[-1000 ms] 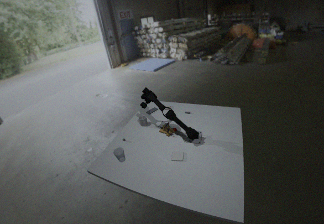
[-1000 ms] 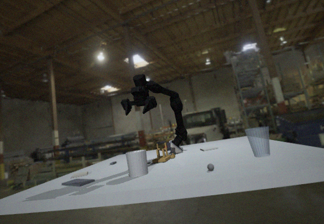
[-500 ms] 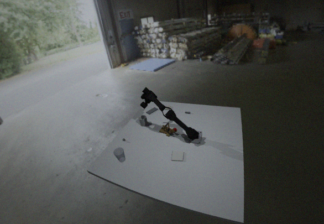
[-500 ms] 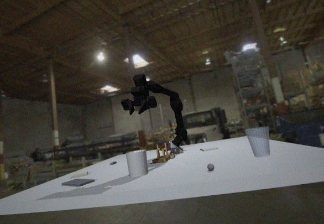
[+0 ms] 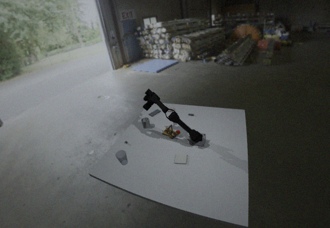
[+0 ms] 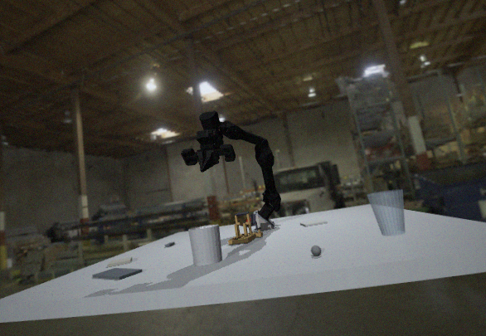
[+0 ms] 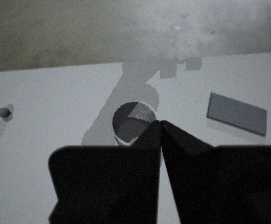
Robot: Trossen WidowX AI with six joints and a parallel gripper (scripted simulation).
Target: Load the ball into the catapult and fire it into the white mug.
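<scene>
Now: the red ball 34 cm behind my gripper tip, 11 cm to the left of it and 21 cm below it. From my gripper tip the other things lie so: small wooden catapult 27 cm behind, 11 cm to the left, 22 cm below; dark flat slab 7 cm ahead, 28 cm to the right, 27 cm below; grey-white cylindrical mug 7 cm ahead, 24 cm below.
</scene>
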